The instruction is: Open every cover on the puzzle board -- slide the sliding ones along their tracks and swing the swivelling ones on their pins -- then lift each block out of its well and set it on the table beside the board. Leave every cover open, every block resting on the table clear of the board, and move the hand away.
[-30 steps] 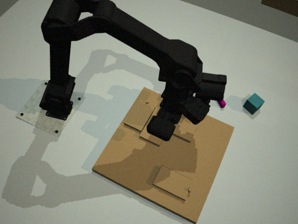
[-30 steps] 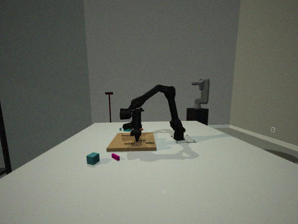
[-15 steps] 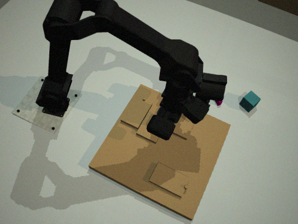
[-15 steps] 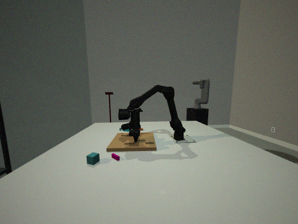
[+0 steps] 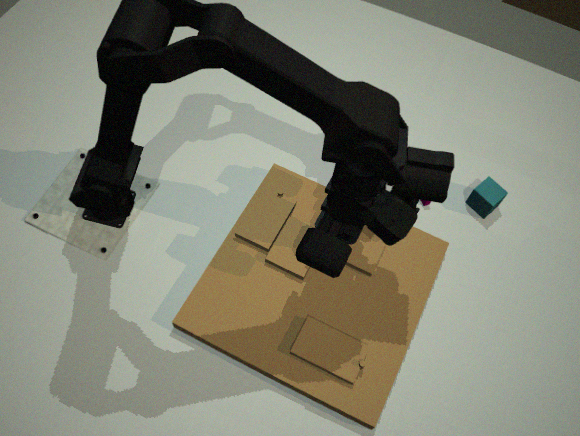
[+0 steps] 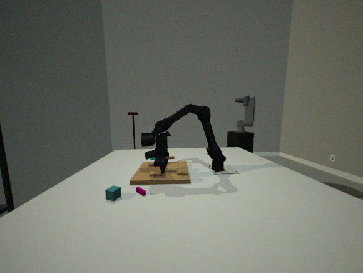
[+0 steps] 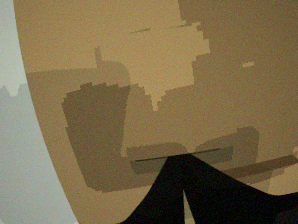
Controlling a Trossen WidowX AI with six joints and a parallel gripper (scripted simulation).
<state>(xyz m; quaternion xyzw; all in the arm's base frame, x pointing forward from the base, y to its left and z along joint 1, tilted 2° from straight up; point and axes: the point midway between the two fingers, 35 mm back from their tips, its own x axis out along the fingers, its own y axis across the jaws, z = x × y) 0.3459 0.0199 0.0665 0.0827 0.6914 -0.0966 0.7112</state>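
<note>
My gripper tip is 30 mm past the tan puzzle board, 70 mm to the left of it and 10 mm above it. Round my gripper tip: orange block 120 mm behind, 350 mm to the right, 20 mm below; then teal cube 220 mm ahead, 140 mm to the left, 10 mm below; then magenta bar 120 mm ahead, 130 mm to the left, 20 mm below.
</note>
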